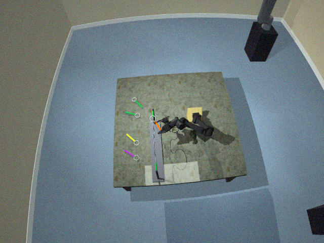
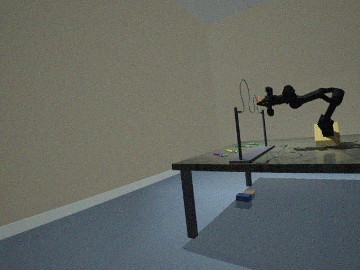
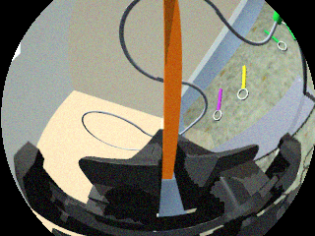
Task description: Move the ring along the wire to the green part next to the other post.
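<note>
The orange-handled ring lies 10 mm ahead of my gripper tip, 80 mm to the right of it and 30 mm above it.
</note>
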